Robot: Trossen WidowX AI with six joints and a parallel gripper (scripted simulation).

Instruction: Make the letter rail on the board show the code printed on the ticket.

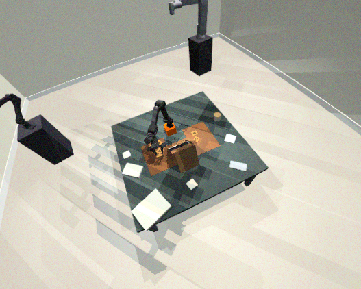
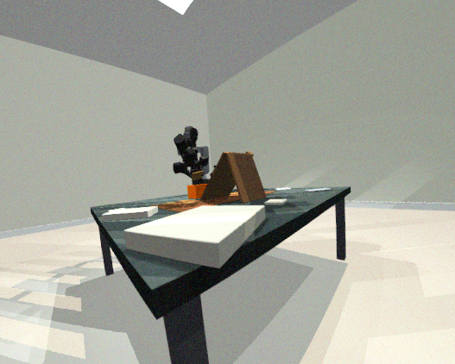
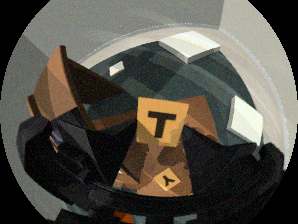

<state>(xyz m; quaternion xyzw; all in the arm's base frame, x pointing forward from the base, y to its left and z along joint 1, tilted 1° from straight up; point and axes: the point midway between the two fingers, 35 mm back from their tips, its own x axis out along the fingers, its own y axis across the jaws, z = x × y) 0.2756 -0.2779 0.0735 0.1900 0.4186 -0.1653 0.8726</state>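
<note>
My gripper tip is now 160 mm to the right of the white ticket, 50 mm above it and 30 mm past it. From my gripper tip the other things lie so: yellow letter tile: 440 mm to the left, 140 mm below, 20 mm behind; then flat white slab: 290 mm to the right, 130 mm below, 100 mm behind; then mat: 250 mm to the left, 150 mm below, 90 mm behind.
</note>
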